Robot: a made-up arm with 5 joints. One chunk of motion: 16 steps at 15 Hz.
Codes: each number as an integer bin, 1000 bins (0 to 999) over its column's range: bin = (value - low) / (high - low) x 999, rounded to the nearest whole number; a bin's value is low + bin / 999 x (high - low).
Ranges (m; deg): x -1.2..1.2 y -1.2..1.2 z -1.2..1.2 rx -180..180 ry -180..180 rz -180..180
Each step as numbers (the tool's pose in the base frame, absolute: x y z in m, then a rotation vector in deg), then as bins.
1 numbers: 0.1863 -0.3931 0.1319 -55.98 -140.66 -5.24
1 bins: 577 336 554 344 109 485
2 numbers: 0.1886 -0.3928 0.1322 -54.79 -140.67 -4.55
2 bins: 578 336 555 347 109 487
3 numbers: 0.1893 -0.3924 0.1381 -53.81 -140.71 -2.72
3 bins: 578 336 557 350 109 492
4 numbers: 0.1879 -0.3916 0.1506 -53.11 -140.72 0.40
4 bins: 578 336 562 352 109 501
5 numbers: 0.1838 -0.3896 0.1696 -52.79 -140.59 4.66
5 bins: 576 337 570 353 109 512
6 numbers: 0.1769 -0.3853 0.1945 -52.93 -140.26 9.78
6 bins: 573 339 580 353 110 527
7 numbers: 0.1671 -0.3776 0.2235 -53.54 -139.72 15.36
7 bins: 569 342 593 351 112 542
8 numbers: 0.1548 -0.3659 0.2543 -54.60 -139.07 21.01
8 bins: 564 347 605 348 114 558
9 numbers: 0.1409 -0.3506 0.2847 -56.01 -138.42 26.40
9 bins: 558 354 618 344 115 573
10 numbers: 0.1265 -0.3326 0.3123 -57.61 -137.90 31.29
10 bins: 552 361 629 340 117 586
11 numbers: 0.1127 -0.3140 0.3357 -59.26 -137.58 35.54
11 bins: 546 369 639 335 118 598
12 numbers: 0.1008 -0.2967 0.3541 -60.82 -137.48 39.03
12 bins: 541 376 647 331 118 608
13 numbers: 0.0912 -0.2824 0.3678 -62.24 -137.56 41.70
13 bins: 537 382 653 327 118 615
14 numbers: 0.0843 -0.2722 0.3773 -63.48 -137.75 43.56
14 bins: 535 386 657 323 117 620
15 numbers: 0.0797 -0.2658 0.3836 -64.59 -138.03 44.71
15 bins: 533 389 659 320 116 624
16 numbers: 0.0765 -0.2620 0.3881 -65.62 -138.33 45.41
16 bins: 531 390 661 317 116 626
